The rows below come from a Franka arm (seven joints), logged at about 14 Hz.
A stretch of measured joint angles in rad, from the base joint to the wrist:
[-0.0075, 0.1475, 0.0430, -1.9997, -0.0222, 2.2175, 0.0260]
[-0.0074, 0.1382, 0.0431, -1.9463, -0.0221, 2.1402, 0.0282]
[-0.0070, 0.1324, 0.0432, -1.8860, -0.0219, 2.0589, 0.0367]
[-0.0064, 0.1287, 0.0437, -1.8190, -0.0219, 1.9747, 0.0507]
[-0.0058, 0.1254, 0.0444, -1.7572, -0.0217, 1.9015, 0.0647]
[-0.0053, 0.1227, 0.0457, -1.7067, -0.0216, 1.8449, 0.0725]
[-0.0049, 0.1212, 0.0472, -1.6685, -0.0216, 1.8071, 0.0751]
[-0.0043, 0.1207, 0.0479, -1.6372, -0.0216, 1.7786, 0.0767]
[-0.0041, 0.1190, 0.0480, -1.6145, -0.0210, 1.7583, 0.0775]
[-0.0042, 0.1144, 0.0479, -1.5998, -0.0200, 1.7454, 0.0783]
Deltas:
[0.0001, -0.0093, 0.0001, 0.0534, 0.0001, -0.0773, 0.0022]
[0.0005, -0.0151, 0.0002, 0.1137, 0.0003, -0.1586, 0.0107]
[0.0011, -0.0188, 0.0007, 0.1807, 0.0003, -0.2428, 0.0247]
[0.0017, -0.0221, 0.0014, 0.2425, 0.0005, -0.3160, 0.0387]
[0.0022, -0.0248, 0.0027, 0.2930, 0.0006, -0.3726, 0.0465]
[0.0026, -0.0263, 0.0042, 0.3312, 0.0006, -0.4104, 0.0491]
[0.0032, -0.0268, 0.0049, 0.3625, 0.0006, -0.4389, 0.0507]
[0.0034, -0.0285, 0.0050, 0.3852, 0.0012, -0.4592, 0.0515]
[0.0033, -0.0331, 0.0049, 0.3999, 0.0022, -0.4721, 0.0523]

